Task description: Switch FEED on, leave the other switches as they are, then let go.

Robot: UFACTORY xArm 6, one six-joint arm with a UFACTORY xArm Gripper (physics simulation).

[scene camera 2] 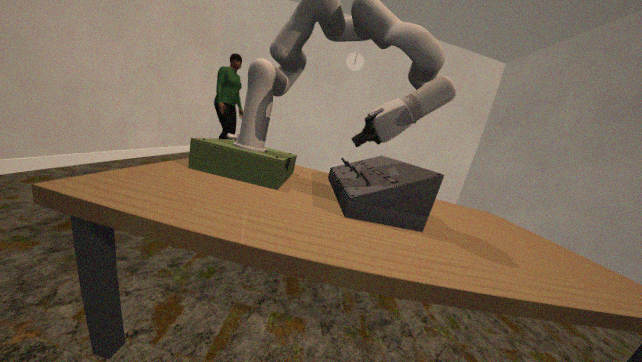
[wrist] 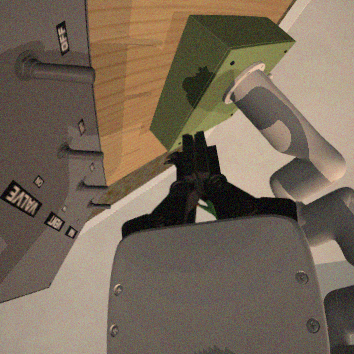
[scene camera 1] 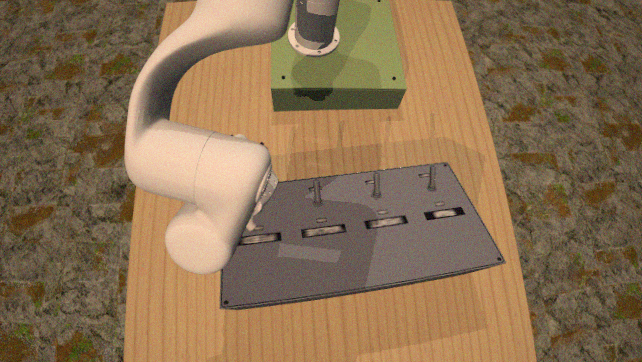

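Pixels of known places: gripper, fingertip midpoint: [scene camera 2: 353, 143] [wrist: 196, 144]; arm's base, link origin: [scene camera 2: 250, 148] [wrist: 241, 81] [scene camera 1: 313, 37].
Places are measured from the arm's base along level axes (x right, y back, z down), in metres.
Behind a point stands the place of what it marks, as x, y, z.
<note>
The grey sloped switch panel [scene camera 1: 425, 250] @[-0.069, -0.558, -0.060] [scene camera 2: 395, 207] @[0.285, -0.461, 0.039] [wrist: 35, 115] @[0.165, -0.411, 0.001] carries a row of levers. The FEED lever [wrist: 65, 71] @[0.211, -0.378, -0.020] leans toward the robot-base side, where its OFF label [wrist: 62, 37] @[0.206, -0.362, 0.023] is; the arm hides it in scene camera 1. The VALVE lever [scene camera 1: 317, 192] @[0.088, -0.395, -0.018] [wrist: 85, 151] @[0.092, -0.388, -0.014], VENT lever [scene camera 1: 377, 185] @[-0.032, -0.408, -0.017] [wrist: 95, 186] @[-0.027, -0.400, -0.014] and FAN lever [scene camera 1: 432, 178] @[-0.149, -0.419, -0.017] [wrist: 101, 204] @[-0.147, -0.411, -0.014] point the same way, roughly parallel to it. My gripper [scene camera 2: 356, 142] @[0.180, -0.324, -0.107] [wrist: 196, 144] @[0.180, -0.324, -0.107] is shut and empty, in the air above the panel, apart from the levers. The arm hides it in scene camera 1.
The green base block [scene camera 1: 350, 100] @[-0.055, -0.162, 0.057] [scene camera 2: 235, 162] @[0.102, 0.023, 0.041] [wrist: 260, 32] @[0.100, 0.035, 0.034] stands behind the panel on the wooden table [scene camera 1: 325, 335] @[0.132, -0.665, 0.099] [scene camera 2: 215, 215] @[0.373, -0.015, 0.099]. The arm's bent links reach over the panel's left part in scene camera 1. A person in green [scene camera 2: 229, 90] stands in the background.
</note>
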